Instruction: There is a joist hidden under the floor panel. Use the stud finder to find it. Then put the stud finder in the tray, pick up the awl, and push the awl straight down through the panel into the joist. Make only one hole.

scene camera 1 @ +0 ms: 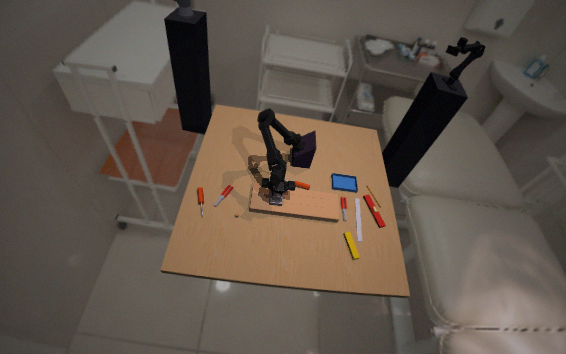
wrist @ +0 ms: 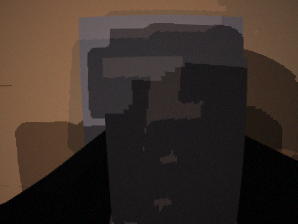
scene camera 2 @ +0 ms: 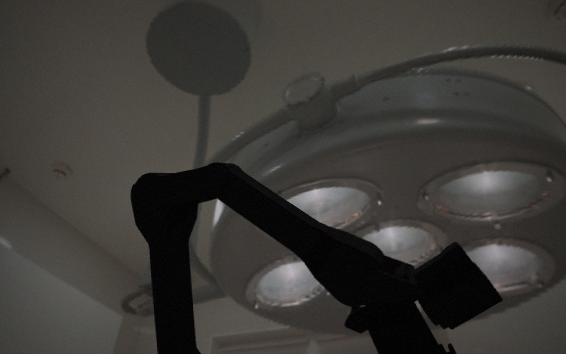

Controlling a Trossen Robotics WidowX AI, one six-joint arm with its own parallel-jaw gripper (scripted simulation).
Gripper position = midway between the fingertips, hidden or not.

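Note:
There is my gripper, which I see at (wrist: pixel 165 136). I also see a stud finder (wrist: pixel 170 91), though in scene camera 2 the stud finder is out of frame.

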